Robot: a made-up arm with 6 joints.
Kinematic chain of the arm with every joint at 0, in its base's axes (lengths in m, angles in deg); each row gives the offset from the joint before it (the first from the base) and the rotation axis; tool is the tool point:
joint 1: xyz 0 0 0.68 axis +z
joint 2: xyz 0.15 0 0 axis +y
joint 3: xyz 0 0 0.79 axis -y
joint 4: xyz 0 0 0.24 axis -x
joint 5: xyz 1.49 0 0 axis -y
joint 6: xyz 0.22 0 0 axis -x
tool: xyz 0 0 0
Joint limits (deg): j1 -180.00..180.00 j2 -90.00..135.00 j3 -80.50..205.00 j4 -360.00..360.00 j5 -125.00..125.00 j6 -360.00..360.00
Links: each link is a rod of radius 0.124 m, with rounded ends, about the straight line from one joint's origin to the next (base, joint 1, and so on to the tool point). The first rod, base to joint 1, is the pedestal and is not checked.
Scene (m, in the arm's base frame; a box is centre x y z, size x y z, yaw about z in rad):
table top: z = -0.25
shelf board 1: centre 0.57 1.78 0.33 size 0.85 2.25 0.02 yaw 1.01
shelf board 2: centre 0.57 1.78 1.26 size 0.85 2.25 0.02 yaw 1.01
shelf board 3: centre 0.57 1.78 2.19 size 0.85 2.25 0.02 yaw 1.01
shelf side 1: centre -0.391 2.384 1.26 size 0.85 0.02 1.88 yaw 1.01
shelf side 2: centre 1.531 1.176 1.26 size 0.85 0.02 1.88 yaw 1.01
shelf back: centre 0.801 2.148 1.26 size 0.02 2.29 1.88 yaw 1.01
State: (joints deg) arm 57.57 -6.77 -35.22 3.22 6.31 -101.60
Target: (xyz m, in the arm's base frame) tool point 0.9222 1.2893 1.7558
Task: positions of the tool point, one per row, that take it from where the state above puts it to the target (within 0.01 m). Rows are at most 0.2 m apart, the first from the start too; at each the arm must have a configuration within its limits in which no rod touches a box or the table.
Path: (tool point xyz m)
1: 0.8262 1.3013 0.9342
2: 0.7490 1.1778 0.9562
3: 0.6744 1.0590 0.9517
4: 0.6059 0.9503 0.9254
5: 0.5466 0.8564 0.8831
6: 0.5851 0.8796 1.0436
7: 0.6115 0.8832 1.2169
8: 0.6228 0.8653 1.3972
9: 0.6168 0.8252 1.5790
10: 0.5920 0.7635 1.7559
11: 0.6622 0.8717 1.7946
12: 0.7430 0.9979 1.8107
13: 0.8309 1.1386 1.7991
14: 0.9222 1.2893 1.7559

